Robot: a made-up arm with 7 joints. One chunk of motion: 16 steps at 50 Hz.
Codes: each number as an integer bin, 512 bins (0 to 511) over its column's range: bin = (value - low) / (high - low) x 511, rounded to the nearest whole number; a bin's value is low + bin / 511 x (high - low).
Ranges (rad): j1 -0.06..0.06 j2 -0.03..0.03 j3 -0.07..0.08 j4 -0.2..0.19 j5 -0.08..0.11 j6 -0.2..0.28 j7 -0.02..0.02
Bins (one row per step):
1: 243 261 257 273 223 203 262
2: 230 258 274 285 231 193 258
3: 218 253 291 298 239 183 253
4: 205 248 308 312 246 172 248
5: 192 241 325 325 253 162 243
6: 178 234 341 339 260 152 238
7: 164 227 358 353 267 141 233
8: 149 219 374 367 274 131 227
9: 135 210 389 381 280 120 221
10: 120 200 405 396 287 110 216
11: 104 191 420 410 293 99 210
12: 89 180 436 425 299 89 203
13: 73 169 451 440 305 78 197
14: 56 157 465 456 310 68 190
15: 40 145 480 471 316 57 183
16: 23 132 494 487 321 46 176
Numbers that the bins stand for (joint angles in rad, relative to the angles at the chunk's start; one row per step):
1: -0.0029 0.0006 0.0054 0.0084 0.0029 -0.0093 0.0005
2: -0.0060 0.0003 0.0104 0.0175 0.0059 -0.0187 0.0002
3: -0.0088 -0.0003 0.0154 0.0274 0.0089 -0.0281 -0.0002
4: -0.0119 -0.0009 0.0204 0.0381 0.0115 -0.0384 -0.0006
5: -0.0149 -0.0017 0.0254 0.0480 0.0141 -0.0478 -0.0010
6: -0.0182 -0.0025 0.0301 0.0587 0.0167 -0.0572 -0.0014
7: -0.0215 -0.0033 0.0351 0.0694 0.0193 -0.0676 -0.0018
8: -0.0250 -0.0043 0.0398 0.0801 0.0219 -0.0769 -0.0022
9: -0.0283 -0.0053 0.0442 0.0908 0.0241 -0.0873 -0.0027
10: -0.0318 -0.0065 0.0489 0.1022 0.0267 -0.0967 -0.0031
11: -0.0356 -0.0076 0.0533 0.1129 0.0289 -0.1070 -0.0036
12: -0.0391 -0.0089 0.0580 0.1244 0.0312 -0.1164 -0.0041
13: -0.0429 -0.0102 0.0624 0.1358 0.0334 -0.1267 -0.0046
14: -0.0468 -0.0116 0.0665 0.1480 0.0353 -0.1361 -0.0051
15: -0.0506 -0.0130 0.0709 0.1595 0.0375 -0.1465 -0.0057
16: -0.0546 -0.0145 0.0750 0.1717 0.0394 -0.1568 -0.0062

